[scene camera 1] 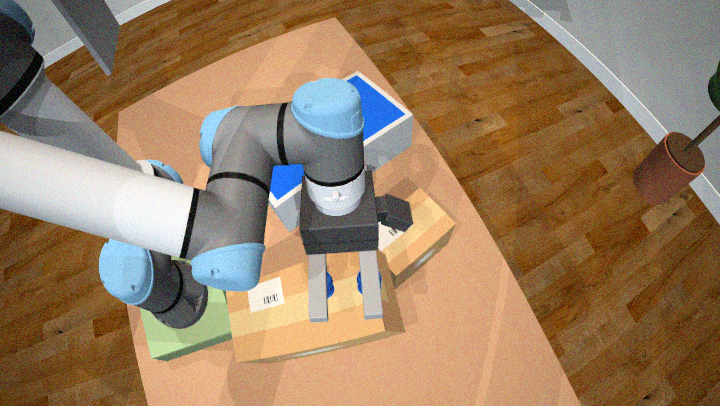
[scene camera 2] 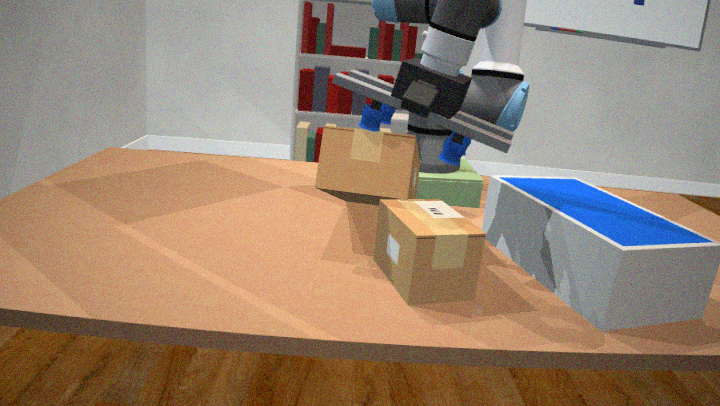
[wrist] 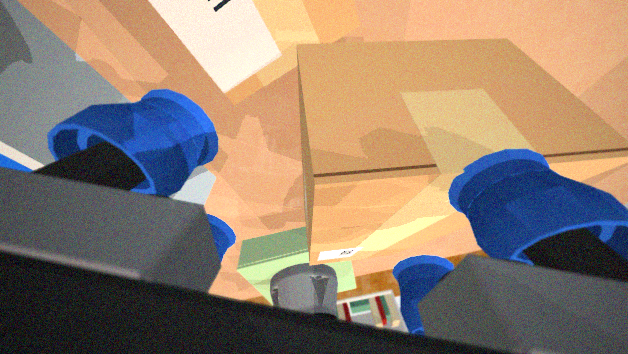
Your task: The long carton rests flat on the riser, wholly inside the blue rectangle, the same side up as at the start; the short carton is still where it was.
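Seen in the pictures: hand, tool point: (scene camera 2: 413, 139) (wrist: 321, 214); arm's base, link origin: (scene camera 1: 179, 295) (scene camera 2: 428, 165) (wrist: 303, 279).
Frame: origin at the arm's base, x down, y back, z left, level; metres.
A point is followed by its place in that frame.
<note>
The long carton (scene camera 1: 281, 328) @(x -0.074, y -0.200, z -0.187 m) (scene camera 2: 362, 171) @(x -0.074, y -0.391, z -0.220 m) (wrist: 373, 109) @(x -0.101, y -0.395, z -0.176 m) is on the table beside the arm's base, with a barcode label on top. My gripper (scene camera 1: 347, 283) (scene camera 2: 412, 134) @(x -0.126, y -0.359, z -0.135 m) (wrist: 324, 215) @(x -0.126, y -0.359, z -0.135 m) is tilted over one end of it. Two blue cups press on its taped top, and the other two hang past its edge. A dark shadow lies under the carton; I cannot tell if it is clear of the table. The short carton (scene camera 1: 423, 232) @(x -0.038, y -0.510, z -0.149 m) (scene camera 2: 428, 252) @(x -0.013, y -0.571, z -0.149 m) (wrist: 219, 39) @(x -0.039, y -0.444, z -0.106 m) stands between it and the riser (scene camera 1: 387, 146) @(x 0.001, y -0.573, z 0.077 m) (scene camera 2: 630, 283) @(x -0.006, y -0.645, z 0.116 m). The blue rectangle (scene camera 1: 377, 108) @(x -0.055, y -0.591, z 0.145 m) (scene camera 2: 604, 212) @(x -0.055, y -0.491, z 0.159 m) on top of the riser is bare.
The arm's green base block (scene camera 1: 185, 338) @(x 0.003, y 0.025, z -0.095 m) (scene camera 2: 448, 186) @(x 0.020, y -0.111, z 0.020 m) (wrist: 272, 251) @(x 0.022, y -0.112, z 0.025 m) stands right behind the long carton. The arm's wrist hangs over part of the riser in scene camera 1. The table (scene camera 1: 453, 328) @(x 0.065, y -0.479, z -0.334 m) (scene camera 2: 150, 227) @(x 0.065, y -0.317, z -0.576 m) is tan. A bookshelf (scene camera 2: 347, 61) and a plant pot (scene camera 1: 665, 169) stand off the table.
</note>
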